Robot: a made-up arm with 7 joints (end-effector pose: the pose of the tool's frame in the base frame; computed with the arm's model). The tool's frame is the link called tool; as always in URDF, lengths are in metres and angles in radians.
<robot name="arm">
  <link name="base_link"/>
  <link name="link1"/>
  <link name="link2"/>
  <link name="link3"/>
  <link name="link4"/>
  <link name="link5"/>
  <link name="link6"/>
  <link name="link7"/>
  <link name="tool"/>
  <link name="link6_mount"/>
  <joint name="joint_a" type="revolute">
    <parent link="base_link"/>
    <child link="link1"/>
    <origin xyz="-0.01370 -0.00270 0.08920" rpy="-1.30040 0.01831 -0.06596"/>
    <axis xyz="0 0 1"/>
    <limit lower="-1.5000" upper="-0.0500"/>
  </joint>
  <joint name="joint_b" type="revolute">
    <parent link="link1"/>
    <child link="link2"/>
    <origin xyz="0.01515 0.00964 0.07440" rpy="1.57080 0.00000 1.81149"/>
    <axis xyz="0 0 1"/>
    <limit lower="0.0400" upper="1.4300"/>
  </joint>
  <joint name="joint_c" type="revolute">
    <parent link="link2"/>
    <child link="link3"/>
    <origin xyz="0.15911 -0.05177 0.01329" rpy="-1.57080 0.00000 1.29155"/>
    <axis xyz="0 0 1"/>
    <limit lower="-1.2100" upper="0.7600"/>
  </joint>
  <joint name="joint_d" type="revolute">
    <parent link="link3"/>
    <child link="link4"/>
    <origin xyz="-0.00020 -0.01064 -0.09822" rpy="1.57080 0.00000 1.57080"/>
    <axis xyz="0 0 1"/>
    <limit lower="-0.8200" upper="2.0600"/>
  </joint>
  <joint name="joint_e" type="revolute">
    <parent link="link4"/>
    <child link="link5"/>
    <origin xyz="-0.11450 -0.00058 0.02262" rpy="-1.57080 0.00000 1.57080"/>
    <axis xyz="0 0 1"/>
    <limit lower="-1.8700" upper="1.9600"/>
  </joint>
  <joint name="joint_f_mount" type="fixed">
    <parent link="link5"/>
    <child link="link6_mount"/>
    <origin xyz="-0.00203 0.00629 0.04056" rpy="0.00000 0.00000 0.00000"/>
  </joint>
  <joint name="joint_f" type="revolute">
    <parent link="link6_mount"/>
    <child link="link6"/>
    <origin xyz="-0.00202 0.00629 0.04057" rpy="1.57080 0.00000 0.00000"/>
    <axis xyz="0 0 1"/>
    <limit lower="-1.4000" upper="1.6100"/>
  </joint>
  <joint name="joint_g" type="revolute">
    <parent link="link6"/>
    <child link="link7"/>
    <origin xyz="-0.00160 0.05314 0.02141" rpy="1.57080 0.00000 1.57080"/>
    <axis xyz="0 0 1"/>
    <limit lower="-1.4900" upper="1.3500"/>
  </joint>
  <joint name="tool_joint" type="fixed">
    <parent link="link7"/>
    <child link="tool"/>
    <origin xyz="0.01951 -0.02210 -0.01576" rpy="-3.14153 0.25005 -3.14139"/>
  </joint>
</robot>
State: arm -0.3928 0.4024 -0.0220 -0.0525 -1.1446 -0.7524 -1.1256
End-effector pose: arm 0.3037 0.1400 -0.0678 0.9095 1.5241 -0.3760
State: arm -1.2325 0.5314 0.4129 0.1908 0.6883 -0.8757 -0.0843
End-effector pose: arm 0.3780 0.1728 0.2268 -0.0140 1.1073 1.1246
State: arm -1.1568 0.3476 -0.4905 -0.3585 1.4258 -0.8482 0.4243
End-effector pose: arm 0.2784 -0.1004 0.1455 0.3856 0.1711 0.8940
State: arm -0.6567 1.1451 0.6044 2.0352 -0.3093 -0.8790 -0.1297
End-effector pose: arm 0.1287 0.5091 -0.1228 -1.5352 2.5807 0.6281
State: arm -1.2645 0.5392 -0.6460 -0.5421 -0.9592 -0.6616 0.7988
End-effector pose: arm 0.2396 -0.0552 0.2201 0.5812 1.6173 -1.1979
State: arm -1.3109 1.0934 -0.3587 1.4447 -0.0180 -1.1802 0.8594
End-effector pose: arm 0.3954 0.3968 0.1506 -0.7779 1.4994 0.8679
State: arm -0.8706 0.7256 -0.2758 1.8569 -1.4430 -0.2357 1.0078
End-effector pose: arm 0.2497 0.4134 -0.2129 2.4375 -1.2852 -0.0912
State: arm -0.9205 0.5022 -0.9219 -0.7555 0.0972 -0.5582 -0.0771
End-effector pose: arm 0.1683 -0.0764 0.0786 1.2581 0.8609 -0.0129
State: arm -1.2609 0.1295 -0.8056 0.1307 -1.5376 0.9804 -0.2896
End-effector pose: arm 0.2694 -0.1835 0.0398 -1.9702 -1.4839 0.5193
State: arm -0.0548 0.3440 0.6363 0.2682 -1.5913 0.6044 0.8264
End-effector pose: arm 0.1927 0.2845 -0.2253 1.3437 -1.7901 1.2475
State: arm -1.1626 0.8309 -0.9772 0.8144 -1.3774 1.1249 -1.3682
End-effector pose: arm 0.3914 0.1783 -0.0484 -1.1526 -1.5332 1.1594
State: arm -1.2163 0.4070 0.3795 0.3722 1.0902 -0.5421 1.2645
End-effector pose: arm 0.4300 0.1712 0.1887 -1.0259 0.8923 0.6220
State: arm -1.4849 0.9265 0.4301 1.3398 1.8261 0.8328 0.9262
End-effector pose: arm 0.3503 0.4308 0.1765 1.6967 -0.4769 -2.3754
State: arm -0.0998 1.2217 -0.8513 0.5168 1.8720 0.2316 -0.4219
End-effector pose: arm 0.1817 0.3910 -0.1922 -1.3232 0.4210 -2.1907
